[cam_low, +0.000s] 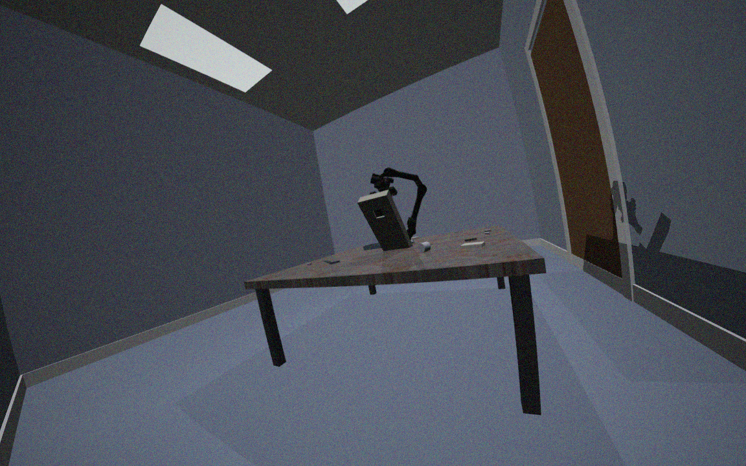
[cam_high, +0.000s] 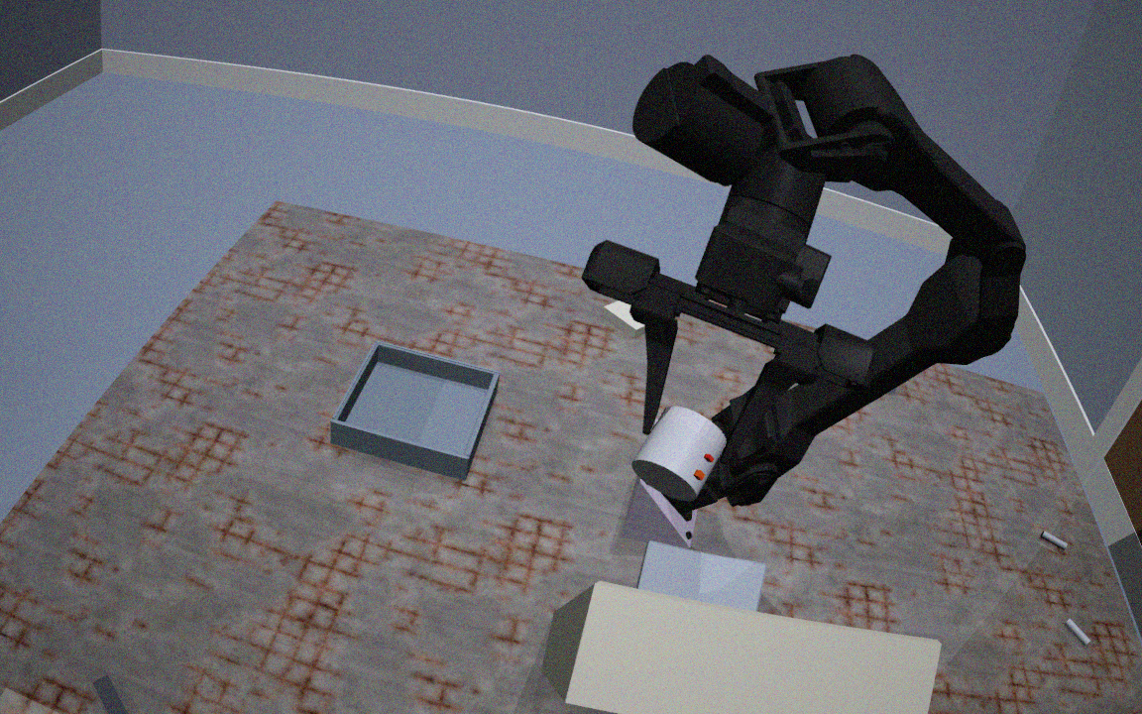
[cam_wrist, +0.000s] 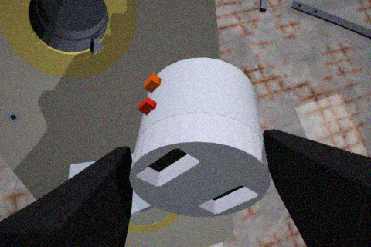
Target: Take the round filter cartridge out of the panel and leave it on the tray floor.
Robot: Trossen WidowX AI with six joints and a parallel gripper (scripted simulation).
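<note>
The tray lies 300 mm behind my gripper tip, 230 mm to the right of it and 290 mm below it. Also, from my gripper tip: round filter cartridge (right at my gripper tip); then cream service panel (70 mm ahead, 40 mm to the left, 120 mm below).
</note>
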